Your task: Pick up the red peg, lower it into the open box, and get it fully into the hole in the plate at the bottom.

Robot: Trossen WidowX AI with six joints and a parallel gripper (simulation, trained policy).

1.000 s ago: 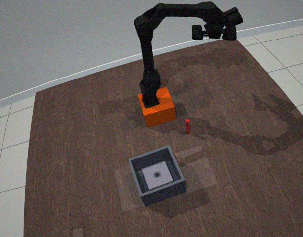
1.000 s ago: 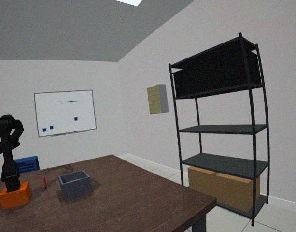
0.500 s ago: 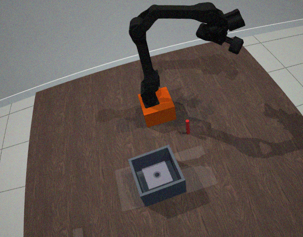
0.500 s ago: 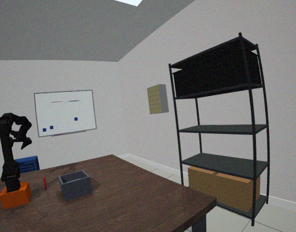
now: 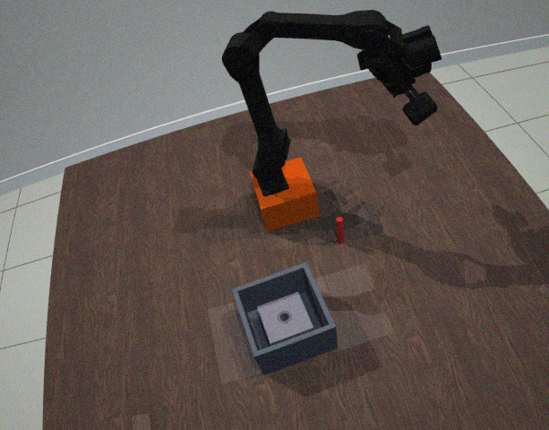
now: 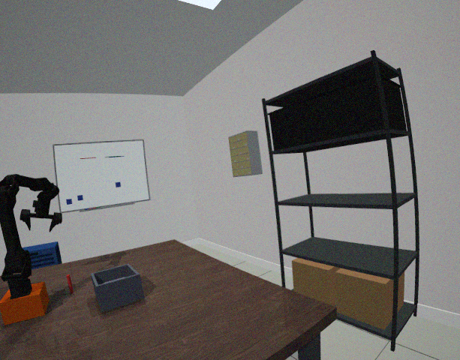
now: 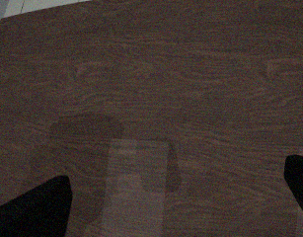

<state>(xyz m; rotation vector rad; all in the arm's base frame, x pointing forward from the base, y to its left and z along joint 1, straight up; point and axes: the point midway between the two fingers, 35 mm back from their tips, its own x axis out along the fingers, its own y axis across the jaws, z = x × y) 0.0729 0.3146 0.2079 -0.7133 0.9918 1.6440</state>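
My gripper tip is now 10 cm short of the red peg, 22 cm to the left of it and 22 cm above it. From my gripper tip the other things lie so: pale plate: 28 cm ahead, 41 cm to the right, 22 cm below; then grey-blue box: 28 cm ahead, 41 cm to the right, 24 cm below.
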